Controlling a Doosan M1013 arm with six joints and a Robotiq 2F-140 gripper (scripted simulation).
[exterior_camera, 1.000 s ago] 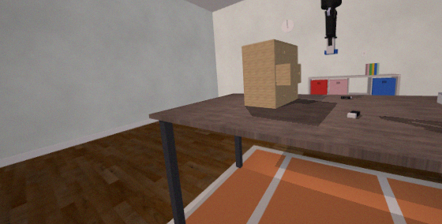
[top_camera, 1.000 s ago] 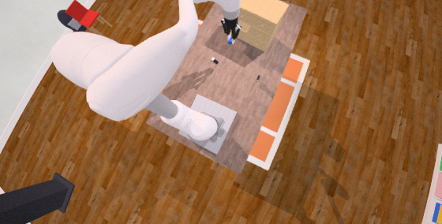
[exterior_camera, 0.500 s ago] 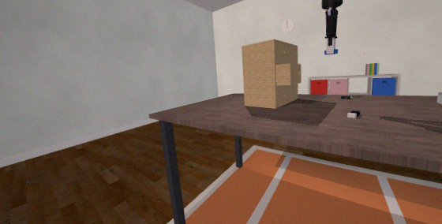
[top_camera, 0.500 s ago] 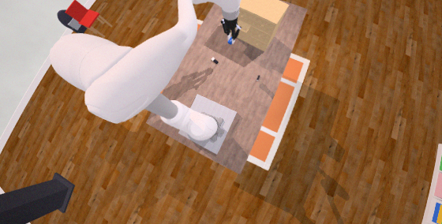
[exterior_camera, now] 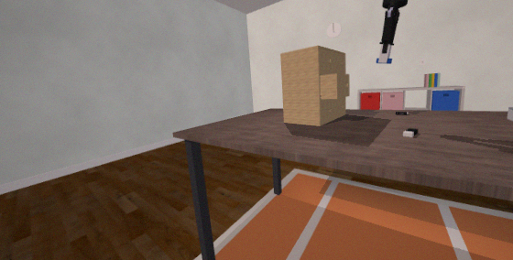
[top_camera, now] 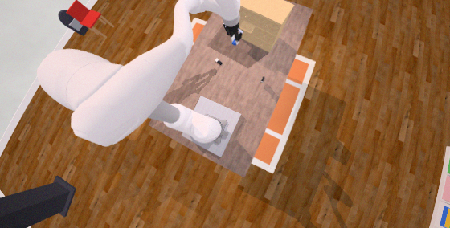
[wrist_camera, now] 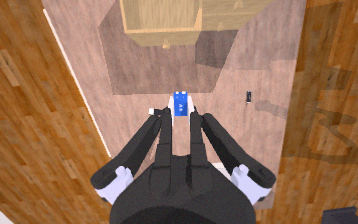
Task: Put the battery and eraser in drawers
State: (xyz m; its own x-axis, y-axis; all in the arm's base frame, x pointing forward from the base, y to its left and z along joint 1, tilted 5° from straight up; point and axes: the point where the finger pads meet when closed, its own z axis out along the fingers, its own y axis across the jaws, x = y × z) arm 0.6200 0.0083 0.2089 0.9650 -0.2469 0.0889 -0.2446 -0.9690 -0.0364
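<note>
The blue nine-volt battery lies 20 mm below my hand and 10 mm ahead of it. The rest, counted from my hand: eraser (270 mm below, 140 mm to the left, 60 mm behind).
</note>
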